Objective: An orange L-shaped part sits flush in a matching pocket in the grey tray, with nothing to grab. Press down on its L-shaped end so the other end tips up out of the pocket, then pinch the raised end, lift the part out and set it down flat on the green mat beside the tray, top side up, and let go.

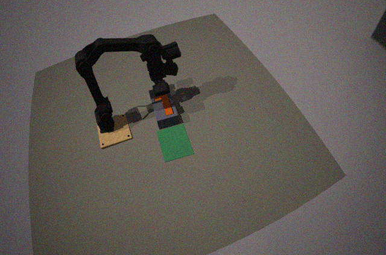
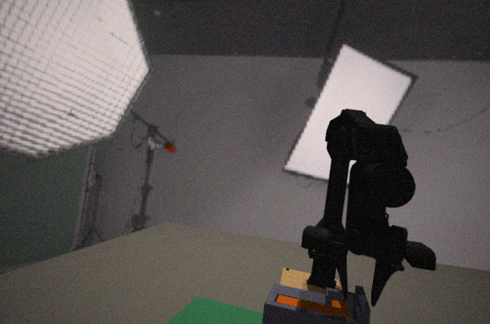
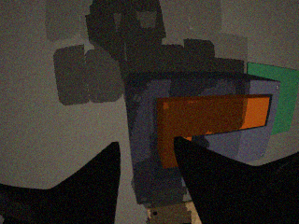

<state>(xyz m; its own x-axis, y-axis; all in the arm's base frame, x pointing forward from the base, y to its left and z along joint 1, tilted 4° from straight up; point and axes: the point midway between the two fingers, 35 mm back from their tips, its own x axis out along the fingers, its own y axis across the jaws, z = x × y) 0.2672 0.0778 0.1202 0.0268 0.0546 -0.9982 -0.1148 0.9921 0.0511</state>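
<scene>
Right now my gripper tip is 50 mm to the left of the orange L-shaped part and 30 mm above it. Also, from my gripper tip: green mat 20 mm ahead, 220 mm to the right, 90 mm below.
</scene>
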